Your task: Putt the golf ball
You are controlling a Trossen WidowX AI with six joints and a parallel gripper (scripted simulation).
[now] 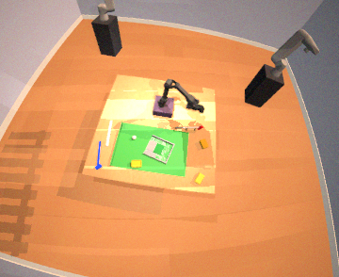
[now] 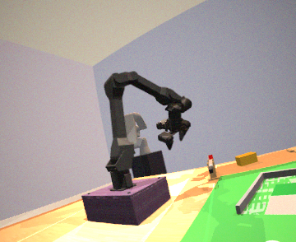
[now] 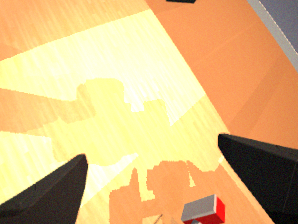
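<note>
Right now my gripper tip is 160 mm short of the red putter, 20 mm to the left of it and 120 mm above it. Round my gripper tip: white golf ball 430 mm ahead, 540 mm to the right, 160 mm below; blue putter 710 mm ahead, 810 mm to the right, 170 mm below.
</note>
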